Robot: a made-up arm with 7 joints. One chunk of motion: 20 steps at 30 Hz.
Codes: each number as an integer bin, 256 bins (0 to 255) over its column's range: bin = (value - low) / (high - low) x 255, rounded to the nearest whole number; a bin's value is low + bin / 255 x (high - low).
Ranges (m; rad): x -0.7..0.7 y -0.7..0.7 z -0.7..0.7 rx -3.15..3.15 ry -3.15..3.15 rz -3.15..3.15
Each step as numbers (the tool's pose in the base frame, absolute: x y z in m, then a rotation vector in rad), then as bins.
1 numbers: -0.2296 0.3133 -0.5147 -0.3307 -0.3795 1.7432
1 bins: 86 185 34 114 112 198
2 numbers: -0.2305 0.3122 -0.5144 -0.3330 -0.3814 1.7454
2 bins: 86 184 34 114 112 198
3 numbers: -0.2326 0.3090 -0.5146 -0.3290 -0.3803 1.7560
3 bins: 85 184 34 114 112 199
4 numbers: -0.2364 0.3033 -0.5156 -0.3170 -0.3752 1.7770
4 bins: 84 183 34 115 112 199
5 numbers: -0.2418 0.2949 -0.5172 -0.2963 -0.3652 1.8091
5 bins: 83 181 33 116 113 201
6 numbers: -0.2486 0.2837 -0.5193 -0.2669 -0.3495 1.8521
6 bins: 82 179 33 117 113 202
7 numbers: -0.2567 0.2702 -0.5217 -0.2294 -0.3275 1.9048
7 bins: 81 177 32 118 114 205
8 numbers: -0.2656 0.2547 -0.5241 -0.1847 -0.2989 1.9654
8 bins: 79 174 32 120 115 207
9 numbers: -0.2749 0.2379 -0.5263 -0.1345 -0.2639 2.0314
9 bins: 77 171 32 122 117 210
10 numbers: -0.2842 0.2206 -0.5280 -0.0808 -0.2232 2.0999
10 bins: 76 168 31 124 118 212
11 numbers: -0.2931 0.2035 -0.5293 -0.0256 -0.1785 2.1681
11 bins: 74 165 31 126 120 215
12 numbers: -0.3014 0.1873 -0.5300 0.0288 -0.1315 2.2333
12 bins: 73 162 31 129 122 218
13 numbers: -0.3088 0.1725 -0.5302 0.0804 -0.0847 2.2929
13 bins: 71 159 31 131 124 220
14 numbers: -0.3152 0.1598 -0.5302 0.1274 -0.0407 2.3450
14 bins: 70 157 31 133 126 222
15 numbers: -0.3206 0.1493 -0.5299 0.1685 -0.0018 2.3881
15 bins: 69 155 31 134 127 224
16 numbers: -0.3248 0.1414 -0.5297 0.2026 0.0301 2.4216
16 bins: 68 153 31 136 129 226
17 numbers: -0.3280 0.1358 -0.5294 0.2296 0.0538 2.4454
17 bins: 68 152 31 137 130 226
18 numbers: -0.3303 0.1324 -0.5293 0.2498 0.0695 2.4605
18 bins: 67 152 31 138 130 227
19 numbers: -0.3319 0.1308 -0.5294 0.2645 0.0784 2.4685
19 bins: 67 151 31 138 131 227
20 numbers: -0.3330 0.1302 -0.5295 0.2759 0.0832 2.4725
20 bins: 67 151 31 139 131 228
